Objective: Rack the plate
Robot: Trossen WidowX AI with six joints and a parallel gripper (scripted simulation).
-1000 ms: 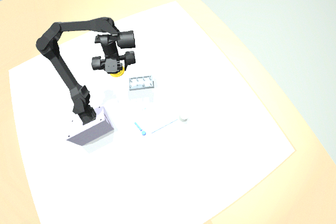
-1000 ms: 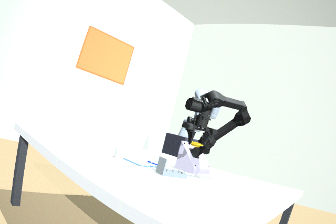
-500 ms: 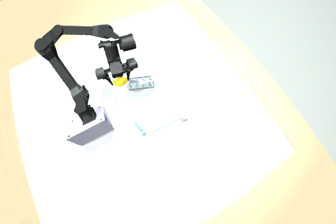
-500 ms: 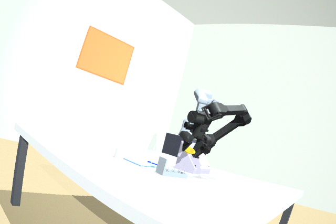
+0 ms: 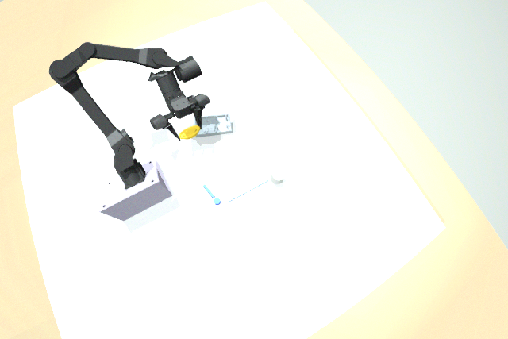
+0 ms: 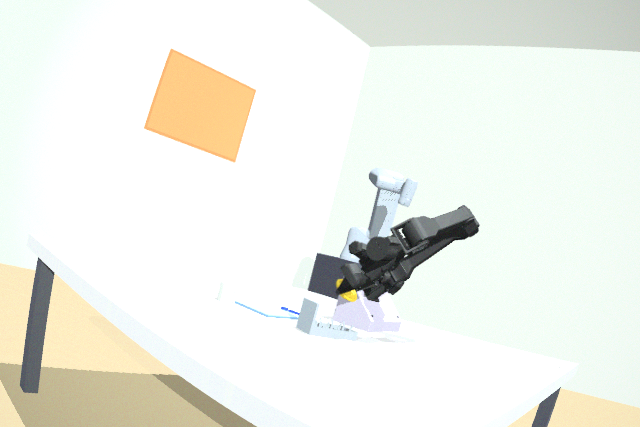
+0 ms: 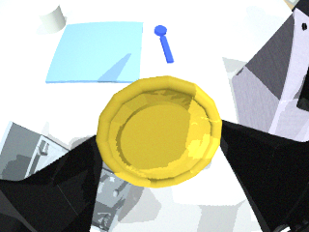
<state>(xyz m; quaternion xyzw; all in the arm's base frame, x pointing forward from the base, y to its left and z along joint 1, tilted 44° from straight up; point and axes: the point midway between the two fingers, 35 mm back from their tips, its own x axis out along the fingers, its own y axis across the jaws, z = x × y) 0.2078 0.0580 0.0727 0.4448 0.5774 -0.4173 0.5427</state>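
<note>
The grey dish rack is 90 mm ahead of my gripper tip, 50 mm to the left of it and 80 mm below it. Also, from my gripper tip: yellow plate: 10 mm above; light blue mat: 100 mm ahead, 150 mm to the right, 100 mm below; blue spoon: 10 mm behind, 180 mm to the right, 100 mm below.
</note>
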